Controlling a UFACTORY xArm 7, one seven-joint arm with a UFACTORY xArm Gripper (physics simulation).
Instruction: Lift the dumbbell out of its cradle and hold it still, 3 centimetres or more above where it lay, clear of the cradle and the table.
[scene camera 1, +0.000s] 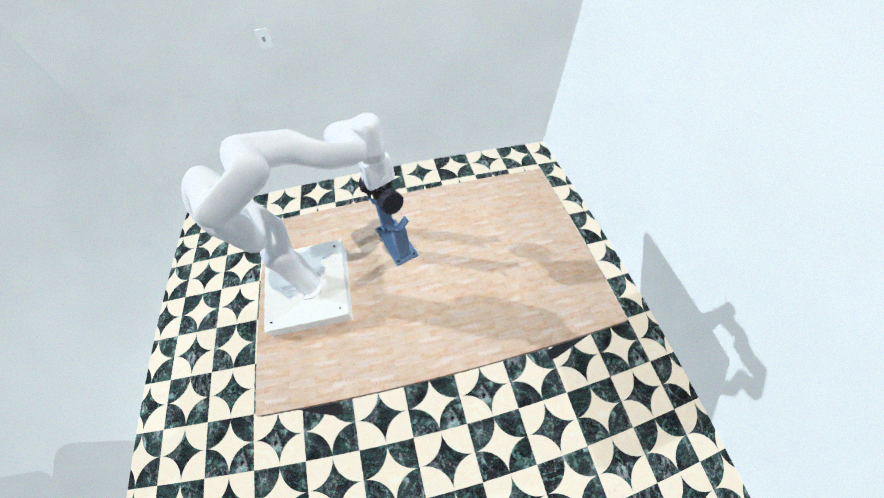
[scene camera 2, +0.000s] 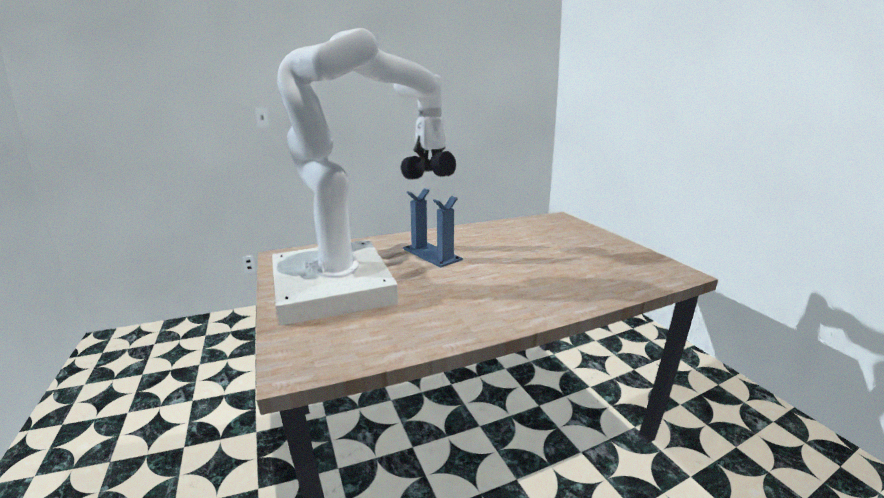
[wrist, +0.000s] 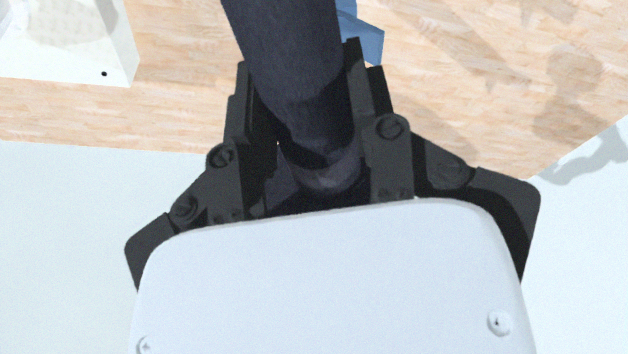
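Seen in the pictures: gripper, fingertip midpoint: (scene camera 2: 430, 170) (wrist: 305, 74); arm's base, origin of the base link: (scene camera 1: 309, 283) (scene camera 2: 337, 267).
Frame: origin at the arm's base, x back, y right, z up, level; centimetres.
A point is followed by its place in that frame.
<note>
The black dumbbell (scene camera 1: 390, 201) @[x -38.1, y 0.5, z 28.2 cm] (scene camera 2: 443, 163) @[x -36.9, y 1.1, z 27.0 cm] (wrist: 295, 35) @[x -36.6, y -10.9, z 26.1 cm] hangs in the air above its blue cradle (scene camera 1: 395, 242) @[x -36.5, y 0.1, z 4.9 cm] (scene camera 2: 445, 235) @[x -37.8, y 0.9, z 2.9 cm] (wrist: 371, 45) @[x -42.1, y -1.3, z 14.6 cm]. In the second scene view a visible gap separates both heads from the two V-shaped rests. The dumbbell looks slightly tilted, with its near head raised. My gripper (scene camera 1: 375, 194) @[x -37.0, y -7.1, z 23.6 cm] (scene camera 2: 428, 163) @[x -37.0, y -7.1, z 23.6 cm] (wrist: 305, 74) @[x -37.0, y -7.1, z 23.6 cm] points down and is shut on the dumbbell's handle, between the two heads. In the wrist view the fingers flank the dark handle on both sides. The far head is largely hidden behind the gripper in the first scene view.
The cradle stands upright on the wooden table (scene camera 1: 494, 210) @[x -85.3, y -5.2, z -7.0 cm] (scene camera 2: 556, 238) @[x -89.0, y 5.3, z -7.0 cm] (wrist: 172, 117) @[x -10.8, y 32.4, z -7.0 cm]. The arm's white base block (scene camera 1: 337, 309) @[x -7.4, y 14.4, z -0.7 cm] (scene camera 2: 337, 304) @[x 5.6, y 14.4, z -3.8 cm] (wrist: 95, 72) @[x -7.2, y 14.0, z -0.7 cm] is to the left of the cradle. Grey and pale walls stand behind and to the right.
</note>
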